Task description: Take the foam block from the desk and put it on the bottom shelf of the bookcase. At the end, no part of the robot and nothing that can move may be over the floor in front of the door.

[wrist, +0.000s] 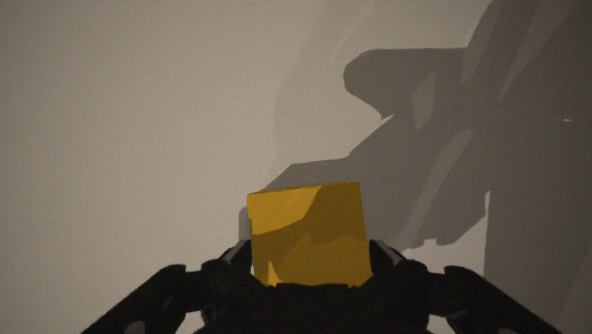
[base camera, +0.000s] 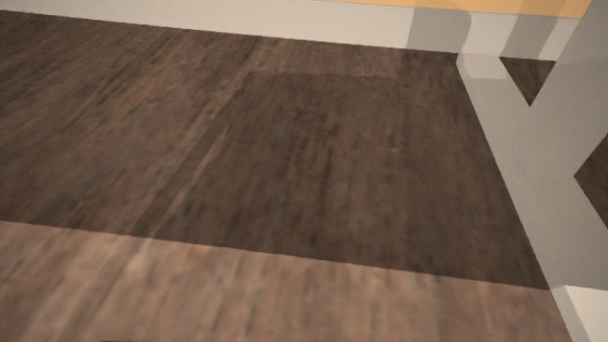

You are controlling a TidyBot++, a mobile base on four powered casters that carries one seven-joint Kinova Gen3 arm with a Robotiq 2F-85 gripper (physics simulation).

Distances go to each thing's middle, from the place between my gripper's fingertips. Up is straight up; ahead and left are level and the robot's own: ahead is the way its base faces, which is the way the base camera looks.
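Labels:
My hand, as I find it, is 20 mm below the yellow foam block (wrist: 315, 234).

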